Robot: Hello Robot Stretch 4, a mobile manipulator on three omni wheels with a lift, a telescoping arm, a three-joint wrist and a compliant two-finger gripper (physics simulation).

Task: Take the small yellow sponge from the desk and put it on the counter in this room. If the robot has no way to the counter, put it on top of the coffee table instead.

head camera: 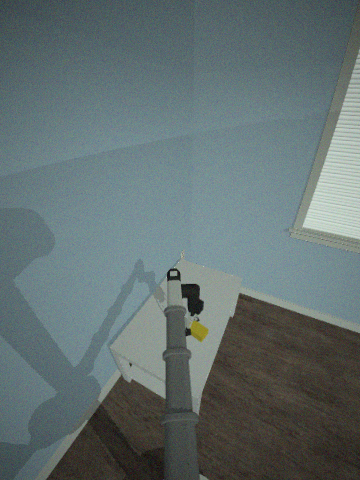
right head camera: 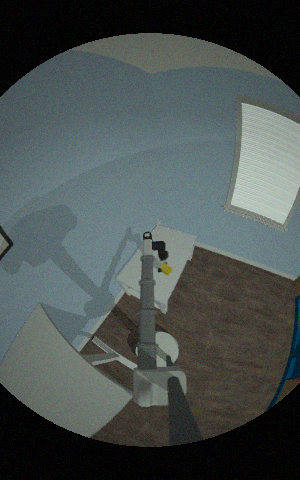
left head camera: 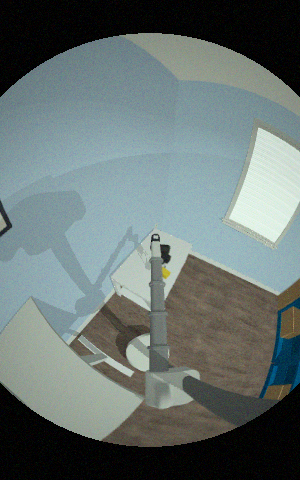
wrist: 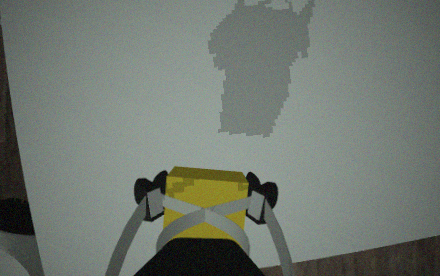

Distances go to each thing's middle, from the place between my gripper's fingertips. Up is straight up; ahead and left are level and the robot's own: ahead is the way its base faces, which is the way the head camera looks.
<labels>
My gripper is now 2 cm past the small yellow sponge (wrist: 203,187), 2 cm to the left of it and 2 cm below it.
</labels>
